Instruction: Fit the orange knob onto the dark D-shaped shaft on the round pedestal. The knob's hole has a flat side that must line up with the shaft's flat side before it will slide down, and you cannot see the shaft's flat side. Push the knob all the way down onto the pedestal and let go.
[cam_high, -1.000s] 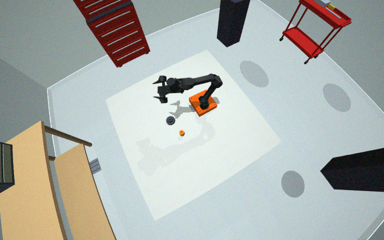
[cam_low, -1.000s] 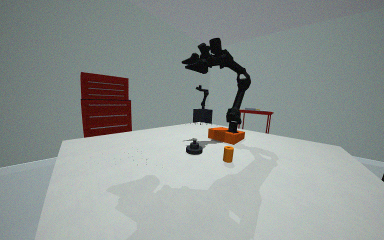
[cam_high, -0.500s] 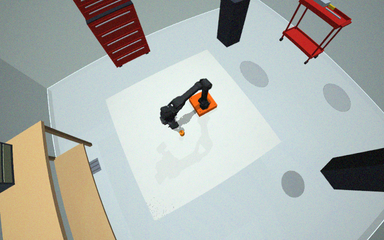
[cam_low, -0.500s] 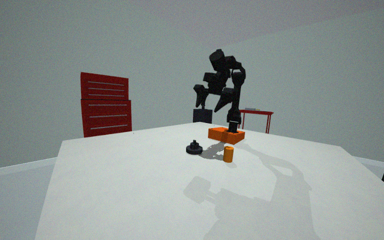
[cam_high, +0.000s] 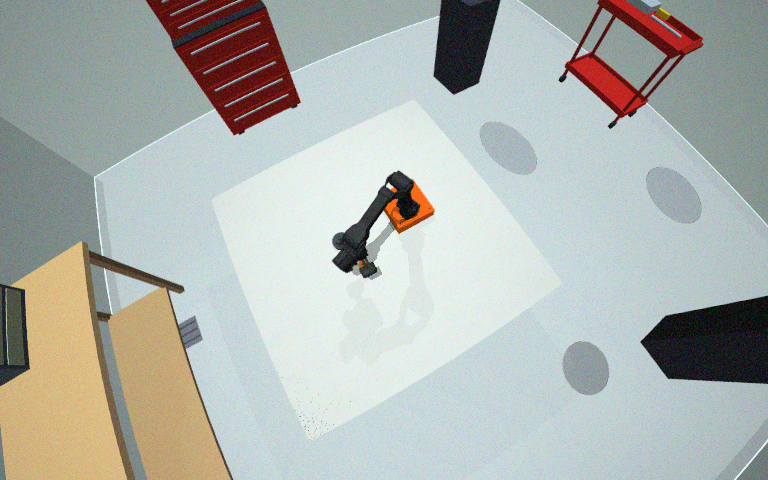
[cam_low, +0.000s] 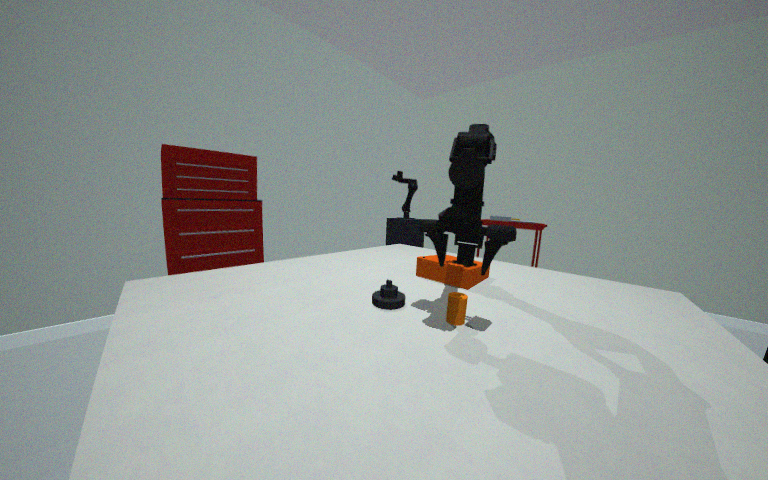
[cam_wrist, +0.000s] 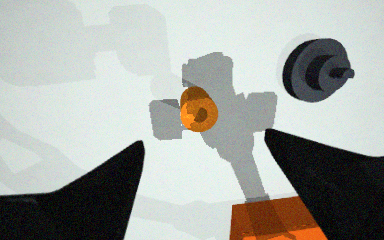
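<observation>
The orange knob is 9 cm below my gripper tip. Also, from my gripper tip: pedestal: 2 cm ahead, 17 cm to the right, 9 cm below.
</observation>
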